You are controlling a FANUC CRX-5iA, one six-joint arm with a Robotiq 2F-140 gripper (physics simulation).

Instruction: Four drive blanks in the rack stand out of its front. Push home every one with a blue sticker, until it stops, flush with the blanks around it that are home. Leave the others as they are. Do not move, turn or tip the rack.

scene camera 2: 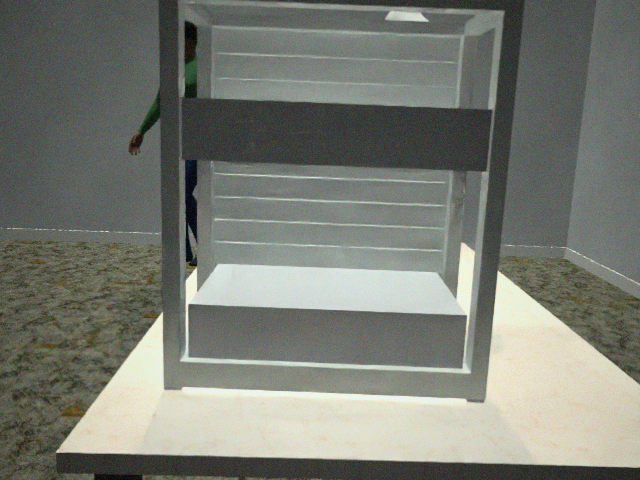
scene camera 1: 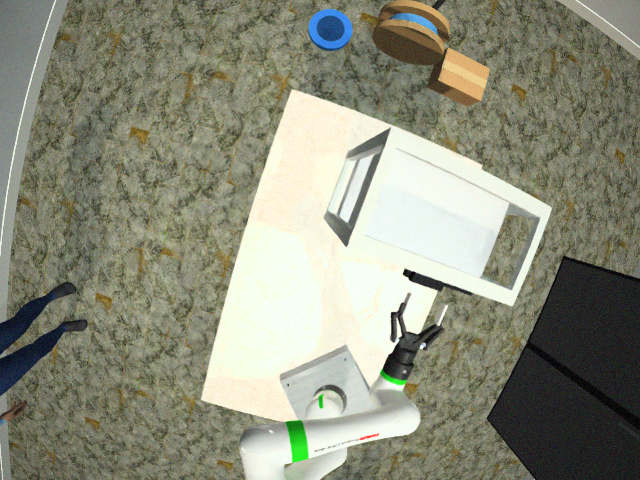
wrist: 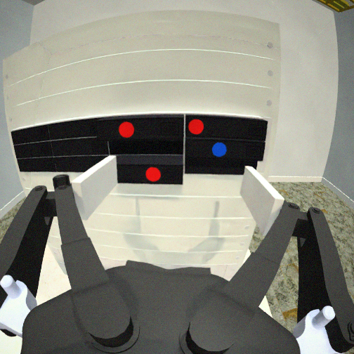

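The rack (scene camera 1: 382, 255) (scene camera 2: 330, 379) (wrist: 150, 95) stands upright on the table. Dark blanks (scene camera 1: 423, 280) jut from its front. In the wrist view, a blank with a blue sticker (wrist: 219, 149) is in the right column, below a blank with a red sticker (wrist: 196, 126). Left of them are an upper blank with a red sticker (wrist: 126, 129) and a lower one with a red sticker (wrist: 153, 174), whose top face shows. How far the blue one stands out is hard to tell. My gripper (scene camera 1: 427, 302) (wrist: 179, 174) is open and empty, in front of the rack, apart from the blanks.
The table (scene camera 1: 268, 310) (scene camera 2: 330, 434) carries my arm's grey base plate (scene camera 1: 305, 377). A large black object (scene camera 1: 578, 351) stands at the right. A carton (scene camera 1: 462, 77), a cable spool (scene camera 1: 410, 38) and a blue round object (scene camera 1: 329, 29) are beyond the table. A person's legs (scene camera 1: 31, 315) show at the left.
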